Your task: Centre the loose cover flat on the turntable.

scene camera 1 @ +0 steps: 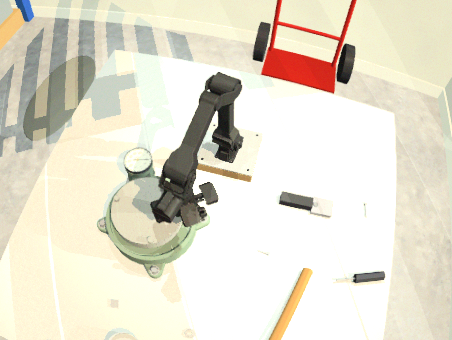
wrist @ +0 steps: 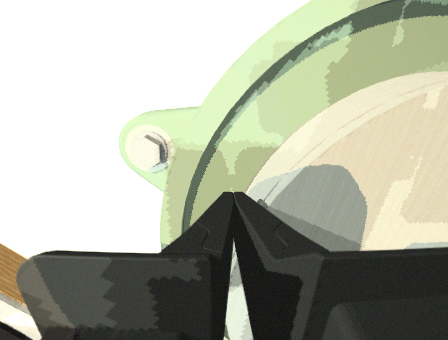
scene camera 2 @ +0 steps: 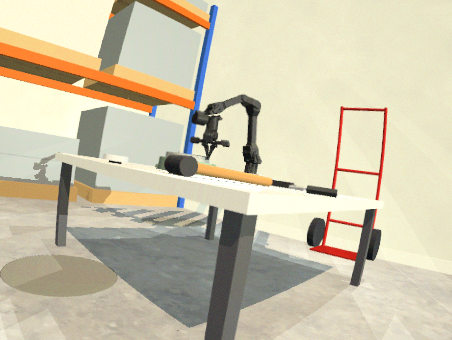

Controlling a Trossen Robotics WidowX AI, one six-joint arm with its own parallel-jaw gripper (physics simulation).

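Frame: origin at the arm's base, x up, y back, z right, level; centimetres.
Where they show: gripper, fingertip midpoint: point(wrist: 232, 201) point(scene camera 2: 207, 159); arm's base at its link origin: point(scene camera 1: 226, 153).
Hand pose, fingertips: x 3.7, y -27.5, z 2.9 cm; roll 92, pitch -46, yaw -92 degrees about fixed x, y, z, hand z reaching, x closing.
Observation:
Each offset is from my fingertips to the centre of the thing. "pt": to the spot under its first point.
The loose cover @[dx -0.4, dy -3.7, dz +11.6 cm] point(scene camera 1: 132, 215) point(wrist: 400, 130), a pale round disc, lies over the green turntable @[pt dx -2.3, dy -6.9, dz -3.8 cm] point(scene camera 1: 189, 241) point(wrist: 280, 117). It looks flat and off centre: in scene camera 1 more green shows on its right than on its left, and the wrist view shows a wide green band between its edge and the dark groove. My gripper point(scene camera 1: 201, 214) point(scene camera 2: 210, 158) point(wrist: 232, 201) is shut and empty. In the wrist view its tips appear over the green band, close beside the cover's edge. The arm hides part of the cover in scene camera 1; tip height is unclear.
A dial gauge @[pt dx +2.5, dy +10.2, dz +21.1 cm] point(scene camera 1: 138, 160) stands behind the turntable. Bolted lugs point(scene camera 1: 154, 270) point(wrist: 147, 150) stick out from its base. The arm's wood-edged base plate point(scene camera 1: 245, 162) is to the right. A black-handled scraper @[dx -6.3, dy +20.8, dz -33.8 cm] point(scene camera 1: 297, 200), a screwdriver @[dx -6.3, dy +1.1, dz -59.0 cm] point(scene camera 1: 369, 277) and a mallet @[dx -5.3, dy -21.9, dz -38.4 cm] point(scene camera 1: 292, 305) point(scene camera 2: 235, 173) lie farther right.

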